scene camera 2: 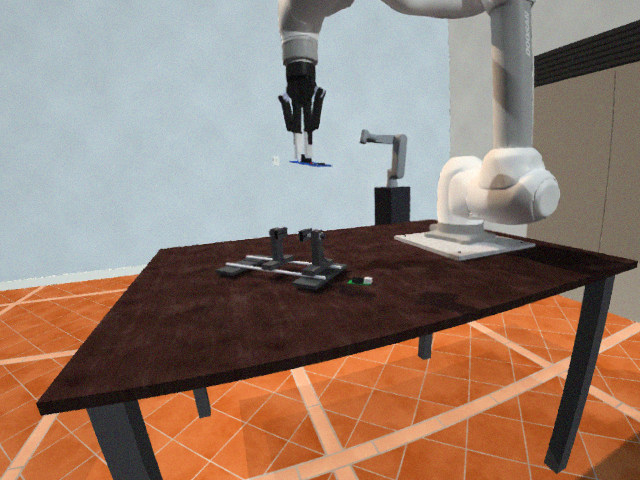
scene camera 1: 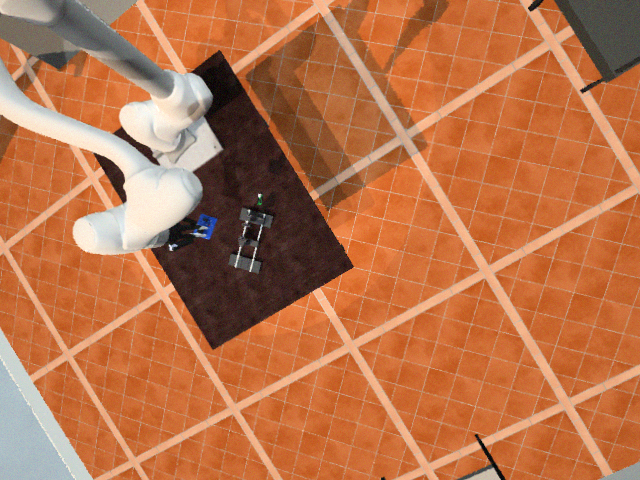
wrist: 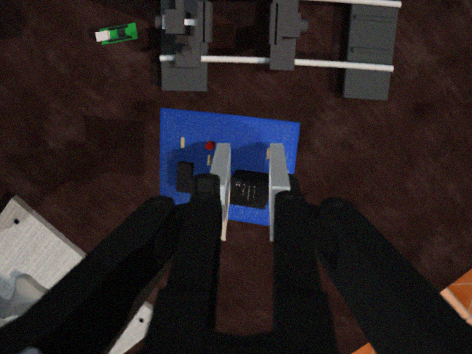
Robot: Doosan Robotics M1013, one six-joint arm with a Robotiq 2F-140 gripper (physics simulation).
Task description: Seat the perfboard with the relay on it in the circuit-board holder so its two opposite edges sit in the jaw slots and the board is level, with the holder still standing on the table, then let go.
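Places are measured from the arm's base along level axes (x back, y right, z up), in centimetres.
Where they show: gripper, fingertip midpoint: (scene camera 2: 303, 158) (scene camera 1: 204, 231) (wrist: 250, 164); arm's base at its link origin: (scene camera 2: 459, 237) (scene camera 1: 174, 140).
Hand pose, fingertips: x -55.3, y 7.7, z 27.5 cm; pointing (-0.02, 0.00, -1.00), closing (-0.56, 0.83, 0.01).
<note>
Each offset is from my fingertips to the top centre of the thing. Level surfaces: height alone.
The blue perfboard @[dx +1.6, dy -1.2, dz +1.3 cm] (scene camera 1: 207, 227) (scene camera 2: 321, 164) (wrist: 240, 131) hangs in the air, close to level, with its black relay @[dx +1.3, dy +0.9, dz +1.3 cm] (wrist: 250, 190) on top. My gripper (scene camera 1: 199, 231) (scene camera 2: 303, 156) (wrist: 250, 164) is shut on the relay, one pale fingertip on each side of it. The dark grey circuit-board holder @[dx -9.4, dy -2.1, dz -16.9 cm] (scene camera 1: 245, 262) (scene camera 2: 312, 281) (wrist: 370, 75) stands on the table, its two jaws upright on light rails. In scene camera 2 the board is well above jaw height. In the wrist view its long edge runs roughly along the rails, at a slight angle, with the jaws beyond it. The jaw slots are too small to judge.
A small green board (scene camera 1: 260, 198) (scene camera 2: 356, 282) (wrist: 129, 32) with a white block lies beside the holder's end foot on the dark table @[dz -28.6 cm] (scene camera 1: 289, 289) (scene camera 2: 206, 320). The arm's pale base plate (scene camera 1: 210, 147) (scene camera 2: 465, 251) (wrist: 40, 240) is at the table's other end.
</note>
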